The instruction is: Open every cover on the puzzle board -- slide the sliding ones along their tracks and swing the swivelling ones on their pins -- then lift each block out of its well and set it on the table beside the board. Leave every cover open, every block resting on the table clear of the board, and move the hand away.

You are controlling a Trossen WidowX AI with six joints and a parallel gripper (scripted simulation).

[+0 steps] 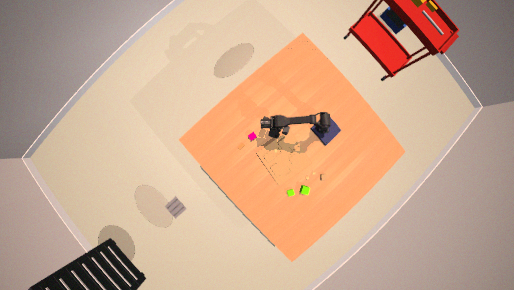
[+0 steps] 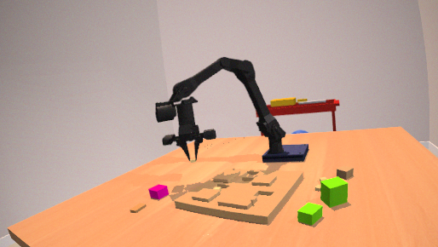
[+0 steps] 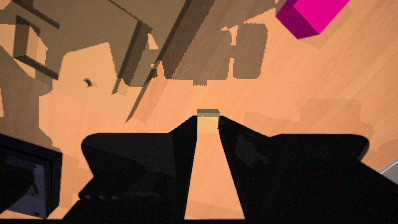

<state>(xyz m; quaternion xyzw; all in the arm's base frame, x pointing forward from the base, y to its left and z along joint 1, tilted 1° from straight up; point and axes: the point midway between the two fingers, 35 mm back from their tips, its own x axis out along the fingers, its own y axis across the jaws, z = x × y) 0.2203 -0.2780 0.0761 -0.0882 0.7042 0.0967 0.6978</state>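
The tan puzzle board is 18 cm to the left of my gripper tip, 12 cm ahead of it and 6 cm below it. The rest, counted from my gripper tip: magenta block (14 cm ahead, 8 cm to the right, 6 cm below); small green block (39 cm to the left, 30 cm ahead, 7 cm below); large green block (46 cm to the left, 22 cm ahead, 5 cm below).
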